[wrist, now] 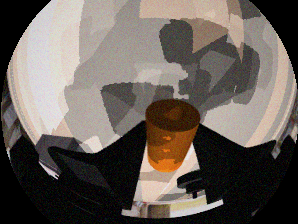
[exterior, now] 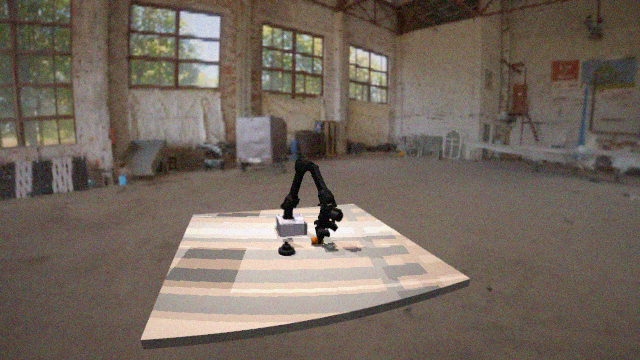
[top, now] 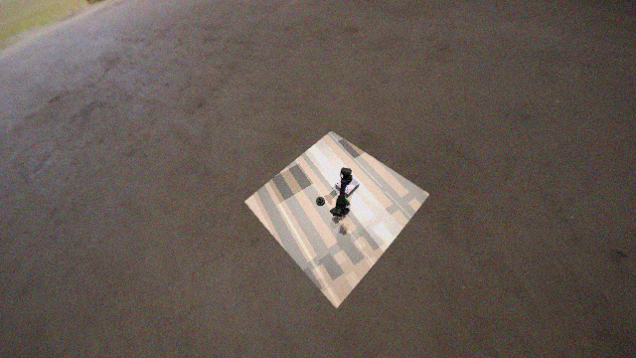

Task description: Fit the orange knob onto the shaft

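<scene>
The orange knob lies 1 cm to the right of my gripper tip and 1 cm above it. Also, from my gripper tip: dark round pedestal 20 cm to the right, 5 cm ahead, 2 cm above.
</scene>
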